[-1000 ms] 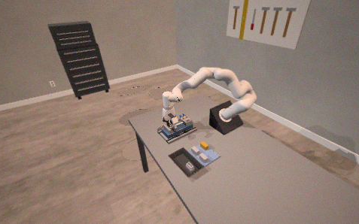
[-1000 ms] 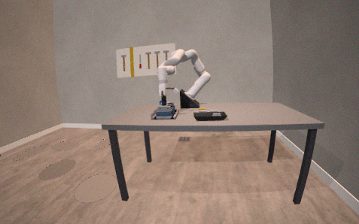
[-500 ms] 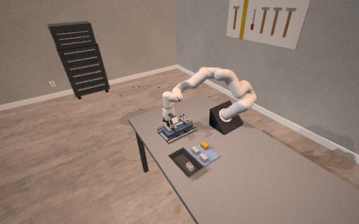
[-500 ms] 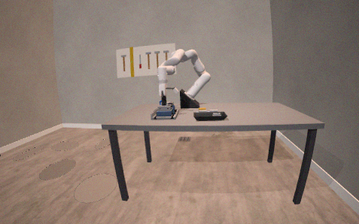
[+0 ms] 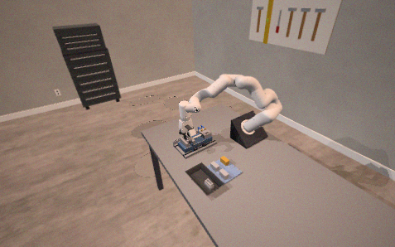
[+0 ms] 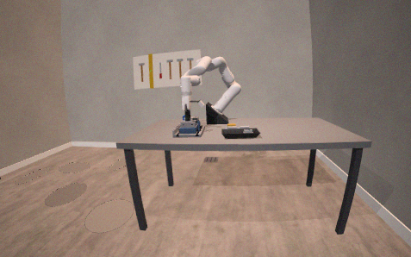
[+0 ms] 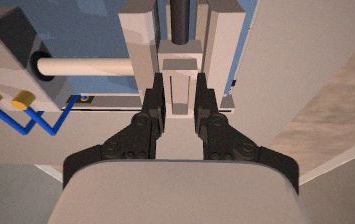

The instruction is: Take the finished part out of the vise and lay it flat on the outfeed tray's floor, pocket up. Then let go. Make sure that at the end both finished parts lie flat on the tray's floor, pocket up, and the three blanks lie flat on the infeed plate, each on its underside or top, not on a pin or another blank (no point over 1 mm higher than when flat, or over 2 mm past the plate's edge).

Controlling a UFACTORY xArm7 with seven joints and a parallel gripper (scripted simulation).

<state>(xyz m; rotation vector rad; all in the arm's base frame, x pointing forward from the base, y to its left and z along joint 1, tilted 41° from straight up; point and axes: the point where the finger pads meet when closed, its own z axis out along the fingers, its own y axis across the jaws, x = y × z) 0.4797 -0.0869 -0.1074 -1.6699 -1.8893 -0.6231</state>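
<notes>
Now: hand 80 mm past the vise handle rod and 40 mm above it. Round my hand: vise: 80 mm below, 70 mm behind; orange block: 290 mm to the left, 150 mm behind, 100 mm below; blue plate: 340 mm to the left, 120 mm below, 100 mm behind.
</notes>
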